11 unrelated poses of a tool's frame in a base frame.
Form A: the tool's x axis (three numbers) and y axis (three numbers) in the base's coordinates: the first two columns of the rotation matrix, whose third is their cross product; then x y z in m.
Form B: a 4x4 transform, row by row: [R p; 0 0 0 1], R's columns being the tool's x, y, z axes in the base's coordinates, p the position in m. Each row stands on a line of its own. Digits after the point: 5 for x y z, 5 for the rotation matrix.
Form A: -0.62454 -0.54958 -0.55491 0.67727 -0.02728 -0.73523 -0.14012 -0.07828 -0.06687
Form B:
-0.62454 0.67727 0.38893 -0.14012
-0.54958 -0.02728 -0.83500 -0.07828
-0.55491 -0.73523 0.38925 -0.06687
0 0 0 1

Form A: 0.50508 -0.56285 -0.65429 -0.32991 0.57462 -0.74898 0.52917 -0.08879 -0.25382
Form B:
0.50508 -0.32991 0.79753 0.52917
-0.56285 0.57462 0.59415 -0.08879
-0.65429 -0.74898 0.10454 -0.25382
0 0 0 1

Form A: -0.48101 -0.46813 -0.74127 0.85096 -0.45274 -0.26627 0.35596 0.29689 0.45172
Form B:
-0.48101 0.85096 -0.21095 0.35596
-0.46813 -0.45274 -0.75887 0.29689
-0.74127 -0.26627 0.61613 0.45172
0 0 0 1

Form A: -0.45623 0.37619 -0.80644 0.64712 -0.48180 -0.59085 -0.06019 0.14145 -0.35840
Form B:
-0.45623 0.64712 -0.61081 -0.06019
0.37619 -0.48180 -0.79143 0.14145
-0.80644 -0.59085 -0.02363 -0.35840
0 0 0 1

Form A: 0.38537 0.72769 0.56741 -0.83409 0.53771 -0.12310 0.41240 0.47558 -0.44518
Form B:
0.38537 -0.83409 -0.39468 0.41240
0.72769 0.53771 -0.42583 0.47558
0.56741 -0.12310 0.81418 -0.44518
0 0 0 1

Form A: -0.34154 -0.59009 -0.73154 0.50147 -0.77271 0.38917 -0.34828 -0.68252 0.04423
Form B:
-0.34154 0.50147 -0.79491 -0.34828
-0.59009 -0.77271 -0.23393 -0.68252
-0.73154 0.38917 0.55982 0.04423
0 0 0 1

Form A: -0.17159 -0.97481 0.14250 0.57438 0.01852 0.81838 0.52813 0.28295 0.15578
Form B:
-0.17159 0.57438 -0.80040 0.52813
-0.97481 0.01852 0.22227 0.28295
0.14250 0.81838 0.55673 0.15578
0 0 0 1

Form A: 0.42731 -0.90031 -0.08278 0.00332 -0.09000 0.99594 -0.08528 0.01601 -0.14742
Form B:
0.42731 0.00332 -0.90410 -0.08528
-0.90031 -0.09000 -0.42585 0.01601
-0.08278 0.99594 -0.03547 -0.14742
0 0 0 1

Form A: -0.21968 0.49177 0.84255 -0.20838 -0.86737 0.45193 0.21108 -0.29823 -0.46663
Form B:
-0.21968 -0.20838 0.95305 0.21108
0.49177 -0.86737 -0.07629 -0.29823
0.84255 0.45193 0.29302 -0.46663
0 0 0 1

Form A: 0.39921 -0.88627 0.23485 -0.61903 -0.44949 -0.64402 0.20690 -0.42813 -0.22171
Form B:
0.39921 -0.61903 0.67634 0.20690
-0.88627 -0.44949 0.11172 -0.42813
0.23485 -0.64402 -0.72807 -0.22171
0 0 0 1

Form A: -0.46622 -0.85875 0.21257 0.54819 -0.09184 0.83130 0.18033 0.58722 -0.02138
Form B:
-0.46622 0.54819 -0.69436 0.18033
-0.85875 -0.09184 0.50410 0.58722
0.21257 0.83130 0.51358 -0.02138
0 0 0 1

